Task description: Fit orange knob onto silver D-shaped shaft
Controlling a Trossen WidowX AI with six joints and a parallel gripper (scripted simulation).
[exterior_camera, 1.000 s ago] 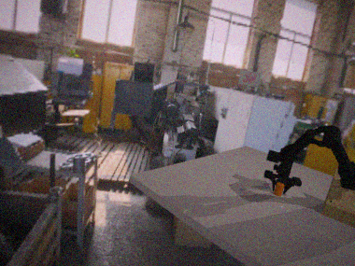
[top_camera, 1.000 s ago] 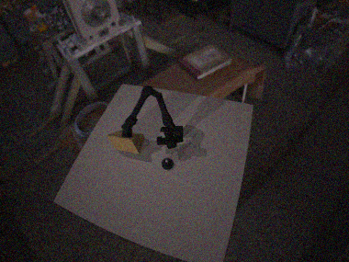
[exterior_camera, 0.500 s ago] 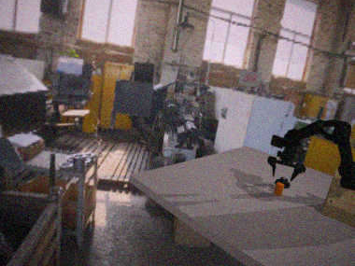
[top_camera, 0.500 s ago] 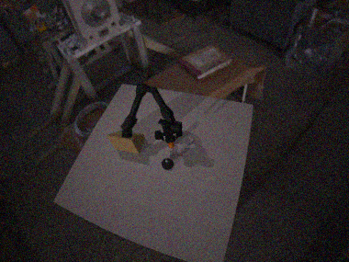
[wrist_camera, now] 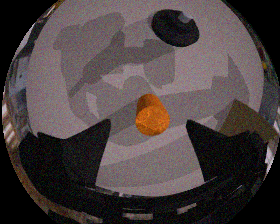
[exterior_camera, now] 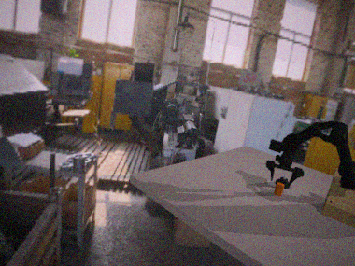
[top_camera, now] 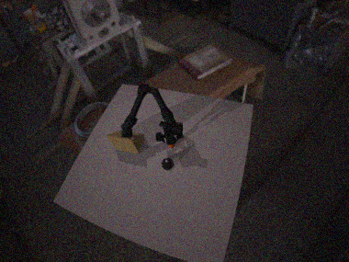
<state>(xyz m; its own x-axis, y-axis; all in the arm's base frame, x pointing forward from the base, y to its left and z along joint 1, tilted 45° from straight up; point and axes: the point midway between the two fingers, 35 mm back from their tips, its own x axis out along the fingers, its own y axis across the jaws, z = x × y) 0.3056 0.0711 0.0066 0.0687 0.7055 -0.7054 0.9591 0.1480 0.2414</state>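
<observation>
The orange knob is 20 mm below my gripper tip. The rest, counted from my gripper tip: round dark pedestal 150 mm to the right, 30 mm below.
</observation>
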